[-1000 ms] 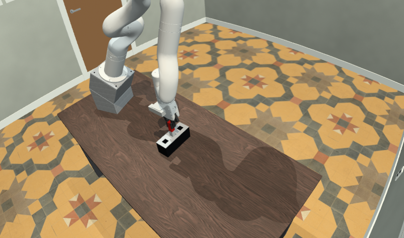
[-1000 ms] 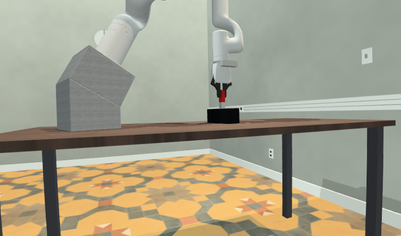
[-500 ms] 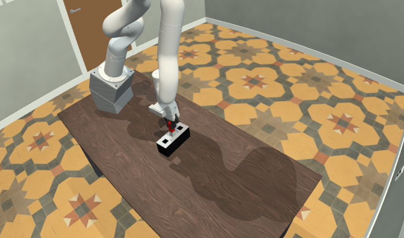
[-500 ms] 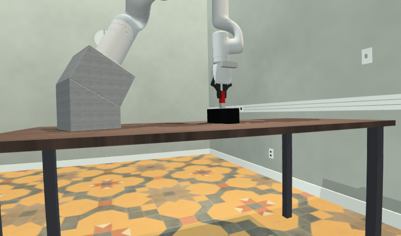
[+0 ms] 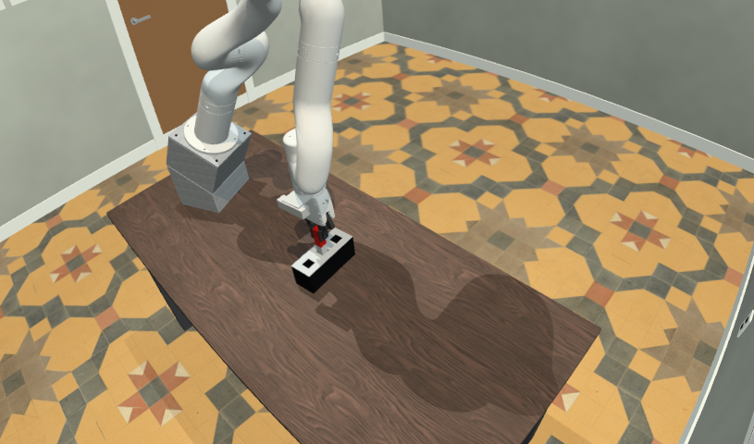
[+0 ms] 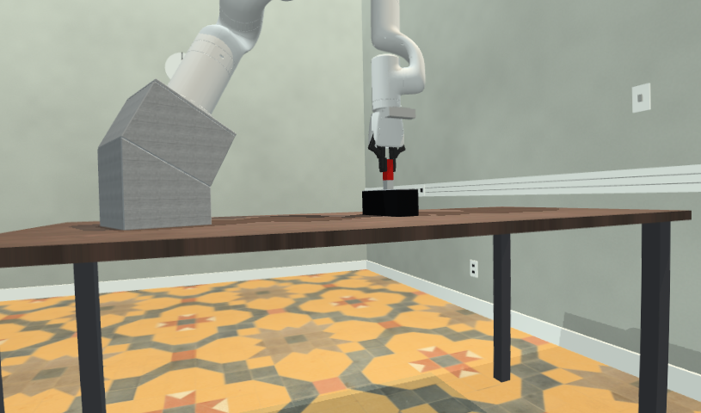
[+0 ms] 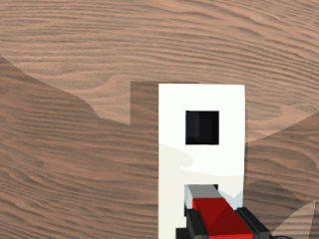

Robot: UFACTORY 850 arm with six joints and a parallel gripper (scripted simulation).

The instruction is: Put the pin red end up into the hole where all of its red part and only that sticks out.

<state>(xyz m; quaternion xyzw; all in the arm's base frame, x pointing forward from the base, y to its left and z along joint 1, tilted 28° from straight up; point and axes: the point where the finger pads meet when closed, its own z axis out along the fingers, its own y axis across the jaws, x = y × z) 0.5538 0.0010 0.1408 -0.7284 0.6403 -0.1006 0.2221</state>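
The pin lies 10 mm below my hand. Round my hand: black block (110 mm below).
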